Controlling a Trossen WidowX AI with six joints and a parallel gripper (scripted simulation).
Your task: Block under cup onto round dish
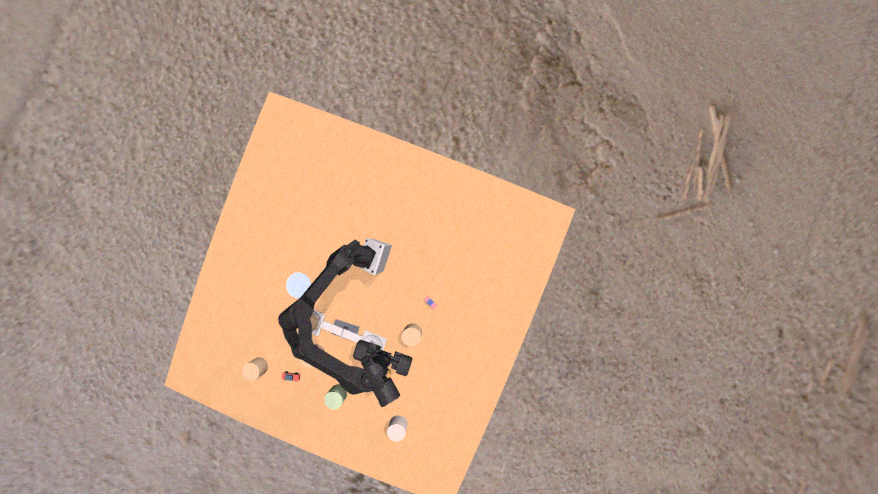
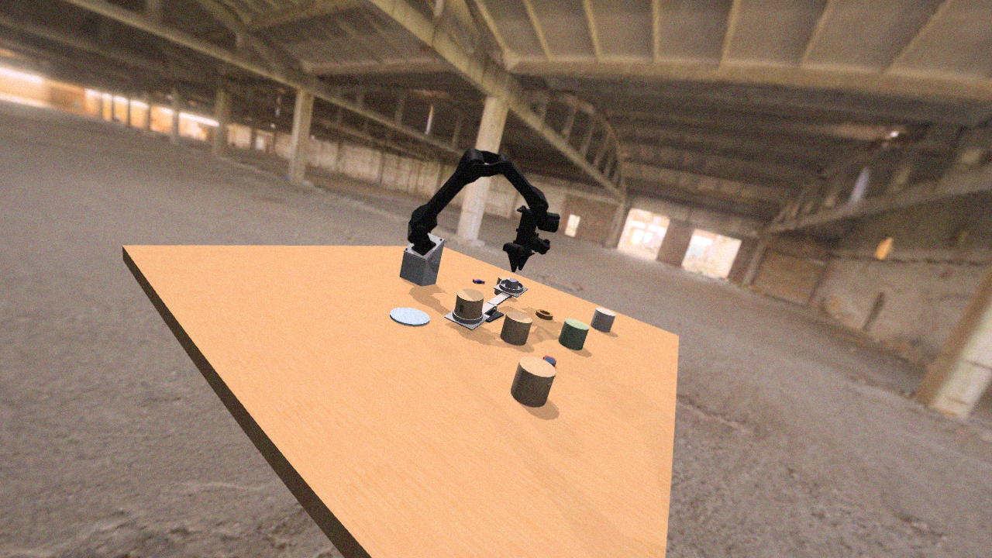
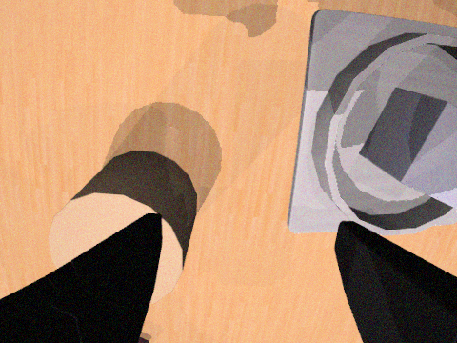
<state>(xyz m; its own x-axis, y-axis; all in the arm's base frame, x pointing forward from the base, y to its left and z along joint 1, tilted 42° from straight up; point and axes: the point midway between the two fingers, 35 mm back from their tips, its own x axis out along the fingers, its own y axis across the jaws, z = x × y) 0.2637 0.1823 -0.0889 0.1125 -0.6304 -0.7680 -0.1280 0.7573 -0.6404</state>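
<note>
The pale blue round dish lies 420 mm to the right of my gripper tip, 120 mm below it and 40 mm behind it. The rest, counted from my gripper tip: balance (180 mm to the right, 80 mm below, 50 mm ahead); then pink-blue piece (200 mm behind, 110 mm below, 70 mm to the left); then brown ring (140 mm ahead, 110 mm below, 20 mm to the left).
</note>
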